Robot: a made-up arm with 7 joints. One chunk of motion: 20 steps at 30 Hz.
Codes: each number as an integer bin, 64 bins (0 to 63) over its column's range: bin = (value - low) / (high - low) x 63, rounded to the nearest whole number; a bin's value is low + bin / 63 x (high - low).
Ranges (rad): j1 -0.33..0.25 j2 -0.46..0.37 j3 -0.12..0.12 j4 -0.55..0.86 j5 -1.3..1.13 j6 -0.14..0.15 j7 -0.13..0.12
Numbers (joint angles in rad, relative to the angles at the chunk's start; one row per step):
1: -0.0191 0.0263 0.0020 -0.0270 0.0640 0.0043 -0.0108
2: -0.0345 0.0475 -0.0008 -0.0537 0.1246 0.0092 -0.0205
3: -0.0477 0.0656 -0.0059 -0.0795 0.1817 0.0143 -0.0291
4: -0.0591 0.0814 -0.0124 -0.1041 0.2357 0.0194 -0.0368
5: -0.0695 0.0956 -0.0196 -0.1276 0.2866 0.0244 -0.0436
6: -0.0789 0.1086 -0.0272 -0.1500 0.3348 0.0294 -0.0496
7: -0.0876 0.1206 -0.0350 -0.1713 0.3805 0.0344 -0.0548
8: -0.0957 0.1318 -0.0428 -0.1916 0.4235 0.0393 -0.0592
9: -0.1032 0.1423 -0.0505 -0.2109 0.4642 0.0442 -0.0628
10: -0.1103 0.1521 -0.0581 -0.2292 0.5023 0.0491 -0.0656
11: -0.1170 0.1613 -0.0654 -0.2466 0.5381 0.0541 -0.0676
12: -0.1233 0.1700 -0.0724 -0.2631 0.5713 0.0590 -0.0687
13: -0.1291 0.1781 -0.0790 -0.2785 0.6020 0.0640 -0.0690
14: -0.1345 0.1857 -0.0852 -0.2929 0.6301 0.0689 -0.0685
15: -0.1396 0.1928 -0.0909 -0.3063 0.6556 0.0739 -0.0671
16: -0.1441 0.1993 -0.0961 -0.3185 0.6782 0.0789 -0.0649
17: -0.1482 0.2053 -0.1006 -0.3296 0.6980 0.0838 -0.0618
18: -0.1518 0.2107 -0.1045 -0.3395 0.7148 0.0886 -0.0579
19: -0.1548 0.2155 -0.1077 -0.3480 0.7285 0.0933 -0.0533
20: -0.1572 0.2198 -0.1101 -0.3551 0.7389 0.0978 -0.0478
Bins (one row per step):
1: 34 37 32 23 35 31 30
2: 32 39 31 22 37 32 28
3: 31 40 30 21 38 34 25
4: 29 41 28 20 40 35 23
5: 28 42 26 19 41 36 22
6: 27 43 24 18 42 37 20
7: 26 44 22 17 44 38 19
8: 25 45 20 16 45 39 18
9: 25 46 18 15 46 40 17
10: 24 46 16 14 47 41 16
11: 23 47 14 14 48 42 16
12: 22 48 12 13 49 43 15
13: 22 48 11 12 49 44 15
14: 21 49 9 11 50 45 15
15: 21 50 8 11 51 46 16
16: 20 50 6 10 51 48 16
17: 20 50 5 10 52 49 17
18: 19 51 4 9 52 50 18
19: 19 51 3 9 53 51 19
20: 19 52 3 9 53 52 21

